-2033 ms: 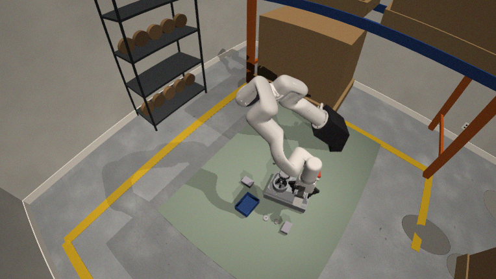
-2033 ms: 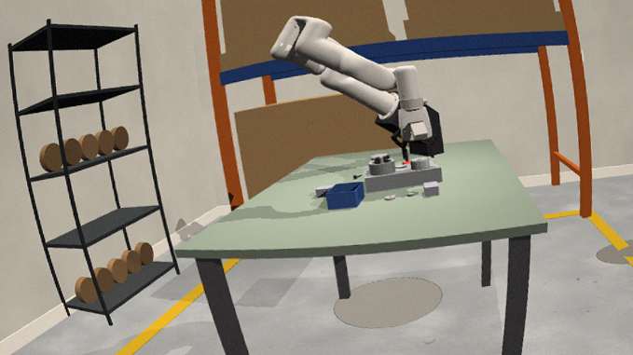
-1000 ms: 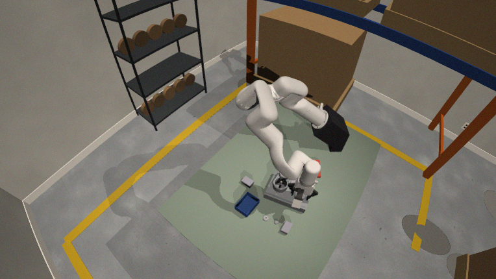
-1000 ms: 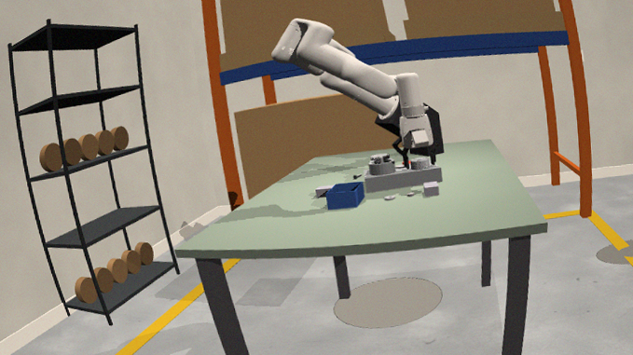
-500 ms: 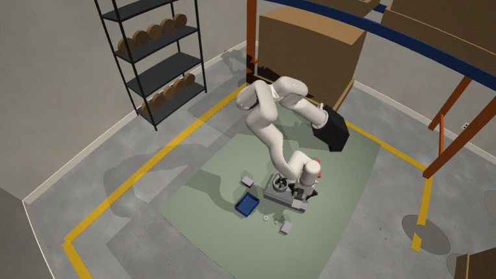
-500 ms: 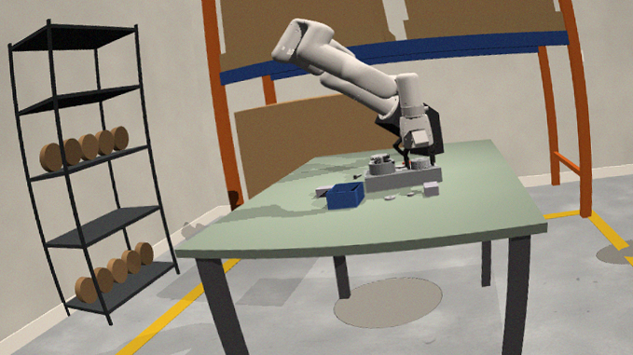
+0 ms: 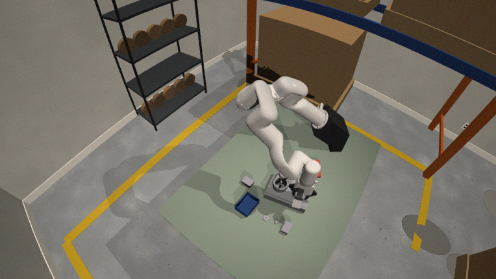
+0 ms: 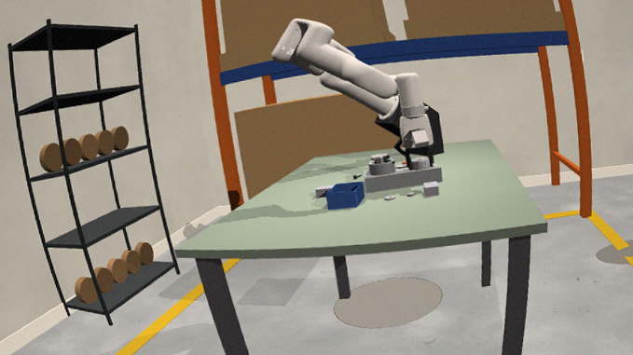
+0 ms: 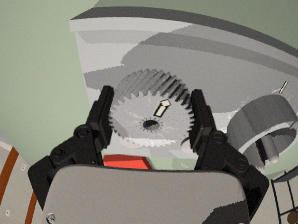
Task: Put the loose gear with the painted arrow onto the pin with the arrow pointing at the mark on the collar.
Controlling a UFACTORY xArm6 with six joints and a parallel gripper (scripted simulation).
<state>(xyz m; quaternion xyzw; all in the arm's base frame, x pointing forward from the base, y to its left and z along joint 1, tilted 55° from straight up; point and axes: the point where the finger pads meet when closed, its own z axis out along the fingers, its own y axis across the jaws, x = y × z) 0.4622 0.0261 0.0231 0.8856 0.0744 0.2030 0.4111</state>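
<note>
Now: hand right at the grey toothed gear. Also, from my hand: red block 23 cm behind, 4 cm to the left, 5 cm below; blue tray 13 cm ahead, 25 cm to the right, 4 cm below; disc 17 cm ahead, 8 cm to the right, 5 cm below.
</note>
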